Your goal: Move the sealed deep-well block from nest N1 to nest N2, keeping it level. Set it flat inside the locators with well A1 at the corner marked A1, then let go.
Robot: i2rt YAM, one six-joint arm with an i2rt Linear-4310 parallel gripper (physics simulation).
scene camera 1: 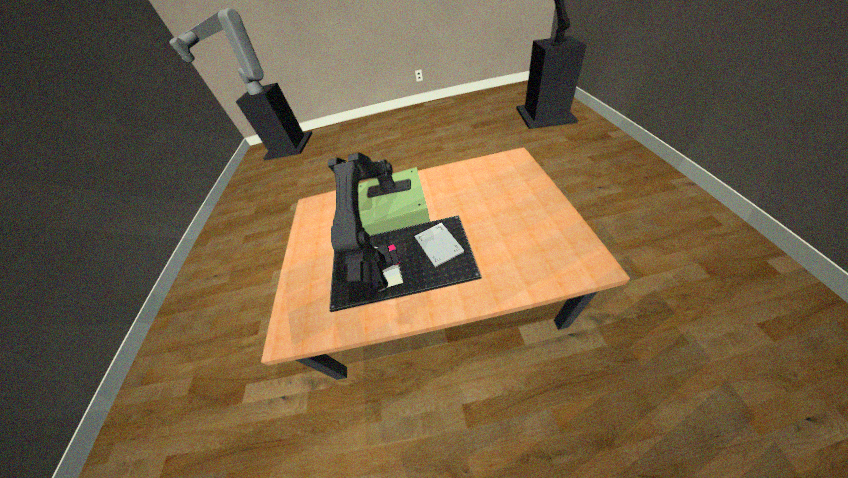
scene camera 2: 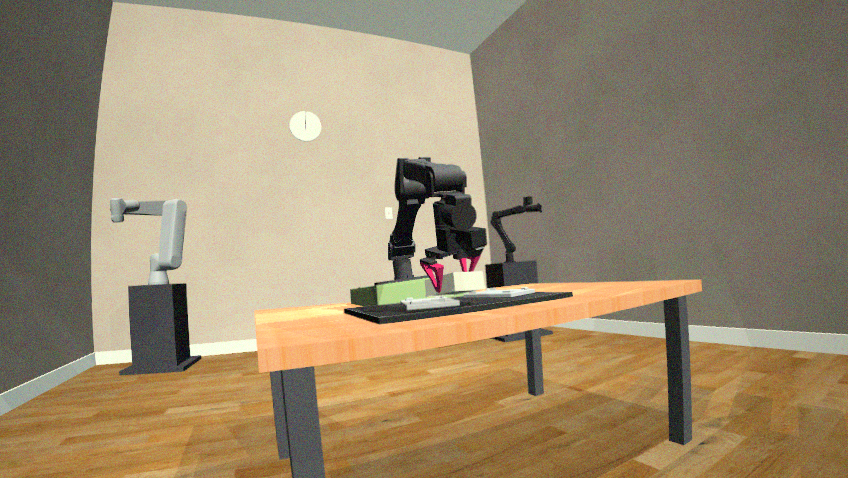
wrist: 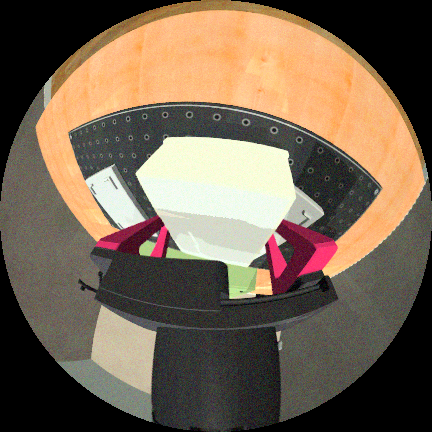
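Seen in the pictures: gripper, fingertip midpoint: (scene camera 1: 387, 267) (wrist: 216, 215); arm's base, link origin: (scene camera 1: 389, 189).
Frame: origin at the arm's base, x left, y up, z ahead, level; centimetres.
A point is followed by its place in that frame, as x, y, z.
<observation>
The sealed deep-well block (scene camera 1: 393, 276) {5.4, 1.9, 46.7} (scene camera 2: 469, 280) {3.6, 0.2, 47.5} (wrist: 220, 195) {2.6, 2.1, 46.6} is a pale cream and white box. My gripper (scene camera 2: 453, 280) {2.0, -1.2, 41.1} (wrist: 216, 215) {2.0, -1.2, 41.1} is shut on it, one pink finger at each side, and holds it above the black board, looking about level. One white nest plate (scene camera 1: 439, 244) {20.3, -4.3, 30.9} (scene camera 2: 501, 292) {17.9, -4.2, 35.3} (wrist: 117, 195) {18.2, -4.2, 34.3} with dark corner locators lies to one side of the block. The other nest plate (scene camera 2: 430, 304) {-5.2, -4.5, 45.1} (wrist: 306, 207) {-7.4, -4.2, 43.9} lies to the other side; the arm mostly hides it in scene camera 1. The nest labels and the A1 marks are too small to read.
The black perforated board (scene camera 1: 466, 264) {29.1, -5.4, 40.1} (scene camera 2: 380, 317) {-18.1, -5.4, 53.2} (wrist: 215, 116) {5.0, -5.4, 48.6} lies on the wooden table (scene camera 1: 534, 237) {55.3, -6.7, 30.5} (scene camera 2: 332, 332) {-27.7, -6.7, 58.1}. A green box (scene camera 1: 394, 219) {3.5, -0.5, 18.9} (scene camera 2: 400, 292) {-6.3, -2.6, 20.4} stands behind the board, by the arm's base. Two other arms stand on dark pedestals (scene camera 1: 270, 118) (scene camera 1: 555, 77) away from the table.
</observation>
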